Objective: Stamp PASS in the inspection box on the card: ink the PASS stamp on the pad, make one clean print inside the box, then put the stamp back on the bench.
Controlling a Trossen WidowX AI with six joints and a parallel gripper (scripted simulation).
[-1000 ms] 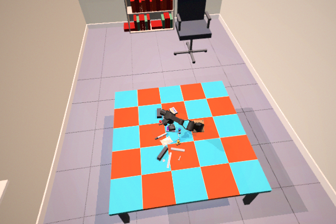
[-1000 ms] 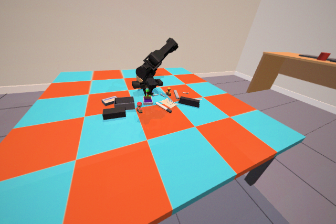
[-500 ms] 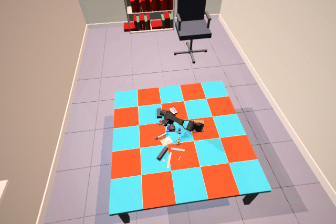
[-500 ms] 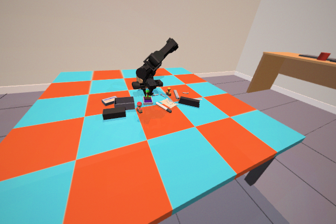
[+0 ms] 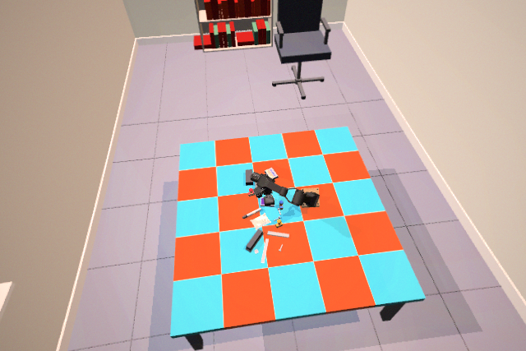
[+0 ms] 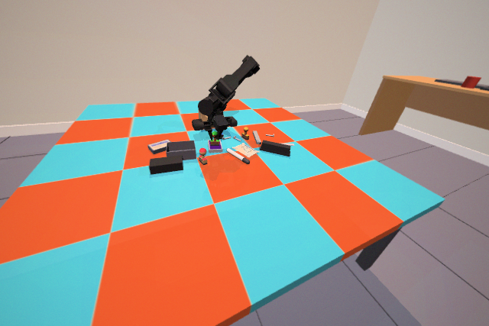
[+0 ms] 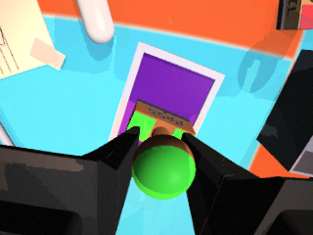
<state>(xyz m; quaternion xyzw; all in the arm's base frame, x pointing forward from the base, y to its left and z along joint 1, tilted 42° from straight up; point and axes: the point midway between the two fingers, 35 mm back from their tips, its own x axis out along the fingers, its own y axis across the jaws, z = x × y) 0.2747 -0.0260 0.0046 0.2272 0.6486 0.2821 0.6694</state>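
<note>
Right now the green stamp is right at my gripper tip. The rest, counted from my gripper tip: purple ink pad 30 mm below; then blue stamp 80 mm behind, 40 mm to the left, 20 mm below; then red-knob stamp 100 mm ahead, 70 mm to the right, 20 mm below.
</note>
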